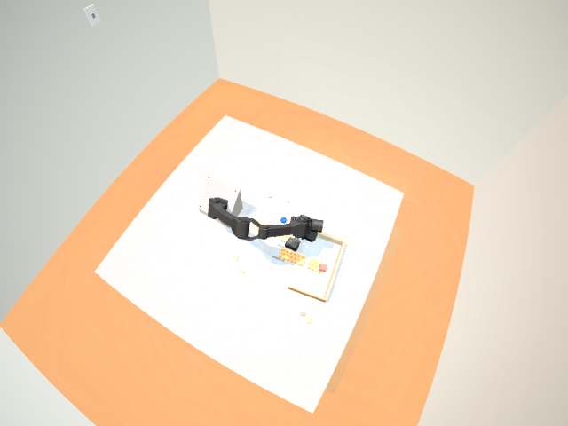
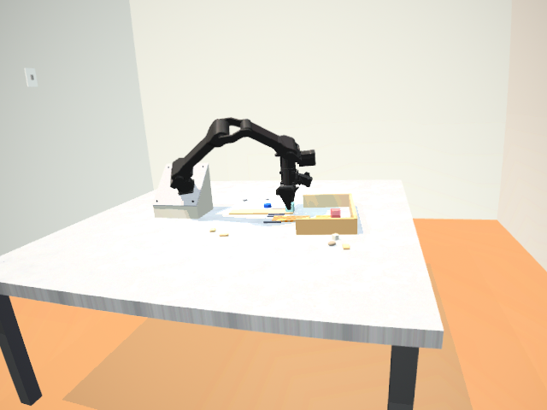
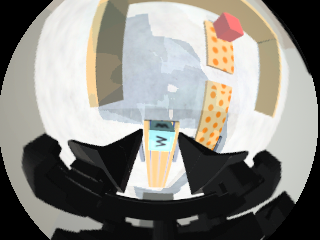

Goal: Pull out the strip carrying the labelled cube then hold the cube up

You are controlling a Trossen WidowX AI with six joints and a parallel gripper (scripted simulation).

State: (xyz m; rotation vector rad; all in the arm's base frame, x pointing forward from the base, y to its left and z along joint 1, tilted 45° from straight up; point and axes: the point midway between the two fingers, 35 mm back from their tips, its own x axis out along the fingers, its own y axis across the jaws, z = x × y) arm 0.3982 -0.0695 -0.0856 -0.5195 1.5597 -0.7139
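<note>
The strip lies 11 cm behind my gripper tip and 2 cm below it. From my gripper tip the other things lie so: blue disc (10 cm behind, 8 cm to the left, 1 cm below); red cube (17 cm ahead, 10 cm to the right); labelled cube (right at my gripper tip).
</note>
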